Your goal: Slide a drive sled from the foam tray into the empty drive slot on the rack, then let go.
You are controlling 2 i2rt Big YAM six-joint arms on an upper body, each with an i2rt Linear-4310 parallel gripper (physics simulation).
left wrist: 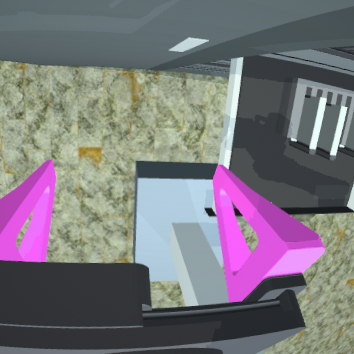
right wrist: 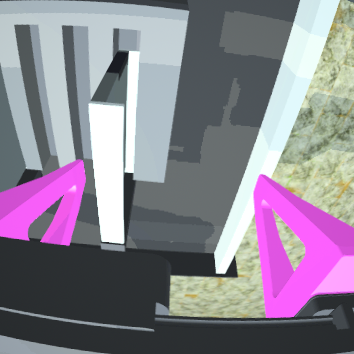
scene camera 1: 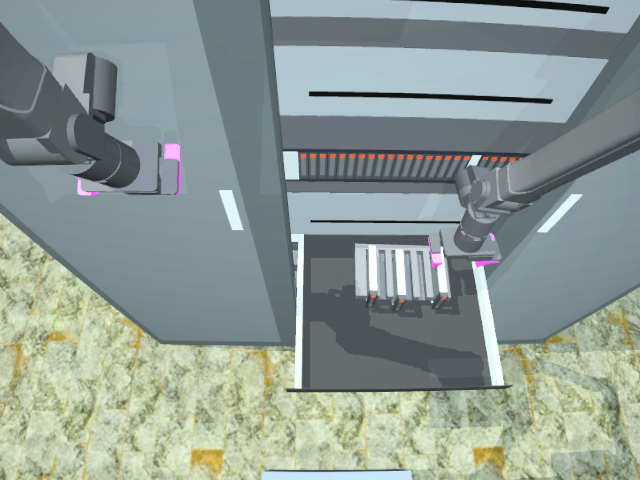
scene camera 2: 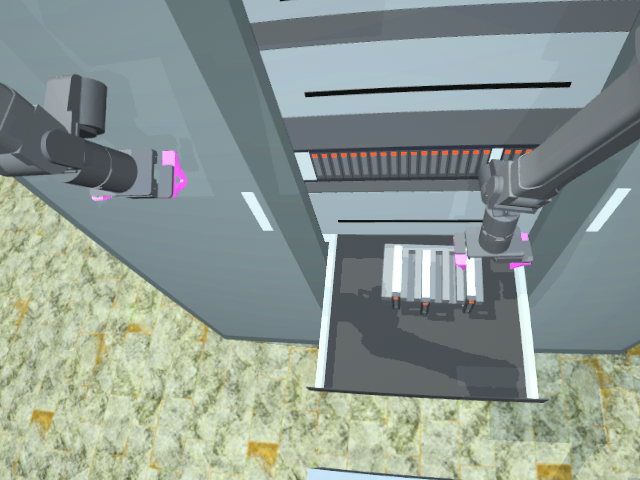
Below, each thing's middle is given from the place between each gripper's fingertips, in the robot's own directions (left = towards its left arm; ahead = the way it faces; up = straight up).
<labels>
The dark foam tray [left wrist: 294, 88] is 2 cm ahead of my left hand, 45 cm to the right of it and 41 cm below it.
Right now the dark foam tray is 110 mm to the left of my right hand, 80 mm below it and 10 mm ahead of it.
</labels>
